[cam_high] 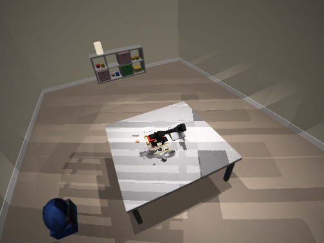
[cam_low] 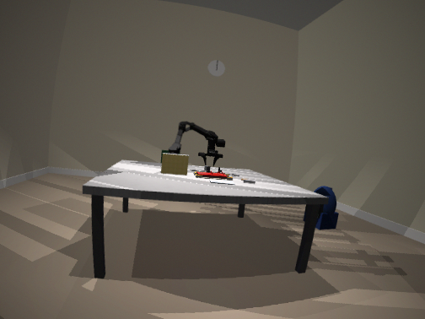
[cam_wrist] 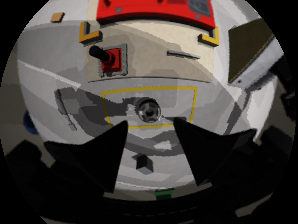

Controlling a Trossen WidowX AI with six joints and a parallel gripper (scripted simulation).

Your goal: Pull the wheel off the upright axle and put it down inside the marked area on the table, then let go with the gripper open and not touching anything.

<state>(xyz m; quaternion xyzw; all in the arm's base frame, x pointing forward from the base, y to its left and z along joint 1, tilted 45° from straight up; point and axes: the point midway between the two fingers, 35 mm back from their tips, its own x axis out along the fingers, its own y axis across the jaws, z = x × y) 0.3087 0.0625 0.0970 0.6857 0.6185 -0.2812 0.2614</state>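
Now: gripper tip 5 cm above the grey wheel. The rest, counted from my gripper tip: beige base plate 18 cm to the right, 5 cm below, 2 cm behind.
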